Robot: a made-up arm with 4 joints. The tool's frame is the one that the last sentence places. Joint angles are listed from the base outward.
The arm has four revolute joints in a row. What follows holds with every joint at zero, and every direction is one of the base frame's.
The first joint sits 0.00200 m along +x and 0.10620 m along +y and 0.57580 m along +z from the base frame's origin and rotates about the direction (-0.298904, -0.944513, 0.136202), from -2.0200 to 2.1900 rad.
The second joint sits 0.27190 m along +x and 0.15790 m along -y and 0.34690 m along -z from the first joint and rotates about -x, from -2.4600 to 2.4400 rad.
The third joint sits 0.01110 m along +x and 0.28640 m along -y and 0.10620 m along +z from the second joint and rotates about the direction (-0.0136, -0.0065, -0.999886), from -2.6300 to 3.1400 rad.
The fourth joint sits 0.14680 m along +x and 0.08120 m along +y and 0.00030 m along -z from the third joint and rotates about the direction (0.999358, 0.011, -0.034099), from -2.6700 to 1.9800 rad.
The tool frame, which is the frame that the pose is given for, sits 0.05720 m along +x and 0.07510 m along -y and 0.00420 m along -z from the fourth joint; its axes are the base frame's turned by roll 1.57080, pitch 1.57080 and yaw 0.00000 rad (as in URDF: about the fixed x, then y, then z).
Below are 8 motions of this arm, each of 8 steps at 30 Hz.
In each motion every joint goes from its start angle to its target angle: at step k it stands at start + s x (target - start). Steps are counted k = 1, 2, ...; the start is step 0. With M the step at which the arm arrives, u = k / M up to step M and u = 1 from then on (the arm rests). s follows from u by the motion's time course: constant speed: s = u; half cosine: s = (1 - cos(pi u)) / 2; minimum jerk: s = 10 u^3 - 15 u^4 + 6 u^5.
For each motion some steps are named. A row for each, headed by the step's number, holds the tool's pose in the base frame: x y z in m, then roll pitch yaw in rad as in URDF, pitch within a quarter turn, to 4 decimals.
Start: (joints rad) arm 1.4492 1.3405 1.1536 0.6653
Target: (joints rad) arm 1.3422 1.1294 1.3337 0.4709
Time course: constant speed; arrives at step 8
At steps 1, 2, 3, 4, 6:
1: -0.0559 0.0748 1.0262 2.1784 -0.8161 -0.8746
2: -0.0538 0.0609 1.0270 2.2083 -0.7911 -0.8809
3: -0.0513 0.0470 1.0277 2.2374 -0.7648 -0.8866
4: -0.0485 0.0329 1.0282 2.2657 -0.7372 -0.8914
6: -0.0417 0.0045 1.0286 2.3195 -0.6783 -0.8988

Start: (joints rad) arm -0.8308 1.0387 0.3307 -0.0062
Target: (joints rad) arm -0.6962 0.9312 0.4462 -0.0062
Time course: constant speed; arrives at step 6
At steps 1, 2, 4, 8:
1: 0.3012 -0.1457 0.2034 -0.5914 0.5333 -2.1962
2: 0.3083 -0.1556 0.2120 -0.5561 0.5508 -2.1971
4: 0.3214 -0.1751 0.2294 -0.4855 0.5863 -2.1972
8: 0.3332 -0.1944 0.2472 -0.4146 0.6227 -2.1952

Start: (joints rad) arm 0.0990 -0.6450 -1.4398 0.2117
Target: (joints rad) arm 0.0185 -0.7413 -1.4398 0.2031
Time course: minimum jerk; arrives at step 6
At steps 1, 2, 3, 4, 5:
1: 0.3348 -0.1756 0.2848 1.8609 0.9120 1.8413
2: 0.3306 -0.1754 0.2773 1.8708 0.8887 1.8477
3: 0.3232 -0.1749 0.2650 1.8862 0.8497 1.8566
4: 0.3155 -0.1742 0.2528 1.9003 0.8107 1.8636
5: 0.3108 -0.1737 0.2456 1.9084 0.7872 1.8669

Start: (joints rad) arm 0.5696 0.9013 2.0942 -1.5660
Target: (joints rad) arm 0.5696 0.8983 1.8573 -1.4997
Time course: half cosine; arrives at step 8
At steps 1, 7, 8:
1: 0.1433 -0.1609 0.8983 0.8901 0.9292 2.9461
7: 0.1808 -0.1583 0.9201 1.0752 0.7791 -3.0791
8: 0.1824 -0.1581 0.9209 1.0808 0.7724 -3.0701

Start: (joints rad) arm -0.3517 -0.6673 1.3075 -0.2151
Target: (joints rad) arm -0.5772 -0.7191 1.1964 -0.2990
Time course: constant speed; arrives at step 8
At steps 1, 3, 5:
1: 0.0911 -0.4432 -0.1215 -1.1695 0.6716 2.1783
3: 0.0536 -0.4283 -0.1394 -1.1487 0.6151 2.2120
5: 0.0151 -0.4127 -0.1550 -1.1325 0.5581 2.2411

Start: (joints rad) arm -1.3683 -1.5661 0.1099 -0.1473
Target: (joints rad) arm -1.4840 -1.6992 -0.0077 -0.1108
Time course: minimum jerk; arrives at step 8
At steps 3, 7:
3: -0.5547 0.1771 -0.0628 -1.7073 -0.1760 1.2935
7: -0.5824 0.2208 -0.0098 -1.6849 -0.1810 1.1443

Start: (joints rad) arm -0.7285 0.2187 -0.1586 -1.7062
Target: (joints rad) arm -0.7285 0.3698 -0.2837 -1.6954
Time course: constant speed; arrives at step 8
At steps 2, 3, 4, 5, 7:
2: 0.2365 -0.1315 0.1323 -0.7078 0.0235 -1.3045
3: 0.2368 -0.1253 0.1357 -0.7099 0.0206 -1.2815
4: 0.2371 -0.1190 0.1389 -0.7124 0.0178 -1.2585
5: 0.2372 -0.1126 0.1421 -0.7152 0.0152 -1.2355
7: 0.2369 -0.1000 0.1480 -0.7219 0.0104 -1.1897

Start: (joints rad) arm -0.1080 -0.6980 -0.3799 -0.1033
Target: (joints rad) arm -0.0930 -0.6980 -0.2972 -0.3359
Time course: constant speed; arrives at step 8
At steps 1, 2, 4, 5, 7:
1: 0.4252 -0.2747 0.1244 2.8796 0.9594 1.6211
2: 0.4269 -0.2775 0.1258 2.8761 0.9885 1.6072
4: 0.4303 -0.2831 0.1287 2.8674 1.0469 1.5781
5: 0.4319 -0.2859 0.1302 2.8620 1.0761 1.5628
7: 0.4350 -0.2912 0.1333 2.8485 1.1345 1.5299

